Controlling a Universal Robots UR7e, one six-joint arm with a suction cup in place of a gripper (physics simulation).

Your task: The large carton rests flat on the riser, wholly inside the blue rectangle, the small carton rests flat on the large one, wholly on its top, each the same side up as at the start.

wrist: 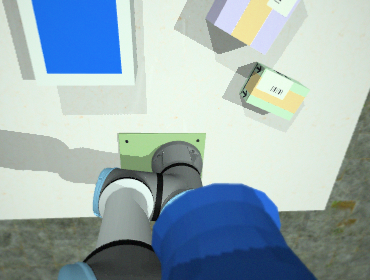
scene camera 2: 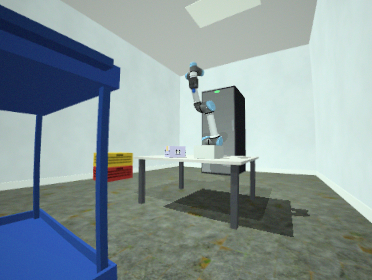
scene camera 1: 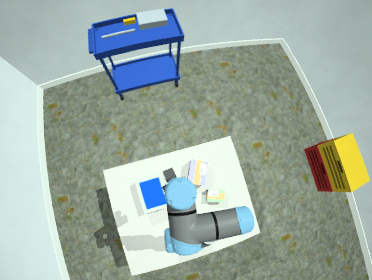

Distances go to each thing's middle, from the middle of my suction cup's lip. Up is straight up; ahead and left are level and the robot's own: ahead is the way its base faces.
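Large lavender carton point(wrist: 258, 31): 62 cm below my suction cup, 1 cm ahead of it, 20 cm to the right of it. Small carton point(wrist: 270, 90): 64 cm below my suction cup, 22 cm behind it, 26 cm to the right of it.
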